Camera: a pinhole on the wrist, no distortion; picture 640 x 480 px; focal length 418.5 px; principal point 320.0 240.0 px. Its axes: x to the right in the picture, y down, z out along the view. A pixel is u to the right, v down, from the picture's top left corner.
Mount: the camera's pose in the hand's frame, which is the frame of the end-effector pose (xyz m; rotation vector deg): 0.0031 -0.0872 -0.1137 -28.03 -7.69 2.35
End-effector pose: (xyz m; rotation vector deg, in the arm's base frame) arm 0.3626 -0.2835 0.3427 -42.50 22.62 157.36
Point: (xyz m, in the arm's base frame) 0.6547 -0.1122 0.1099
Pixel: behind the camera
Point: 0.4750 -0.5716 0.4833
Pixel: outside the picture
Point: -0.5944 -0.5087 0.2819
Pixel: outside the picture
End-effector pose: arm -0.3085 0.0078 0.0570 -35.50 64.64 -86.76
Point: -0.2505 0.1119 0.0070
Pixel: 135 449
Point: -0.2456 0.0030 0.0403
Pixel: 353 319
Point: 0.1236 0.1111 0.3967
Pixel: 160 17
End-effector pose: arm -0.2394 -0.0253 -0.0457 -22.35 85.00 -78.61
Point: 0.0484 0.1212 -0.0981
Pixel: 148 381
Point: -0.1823 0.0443 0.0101
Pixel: 112 263
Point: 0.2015 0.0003 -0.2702
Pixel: 305 387
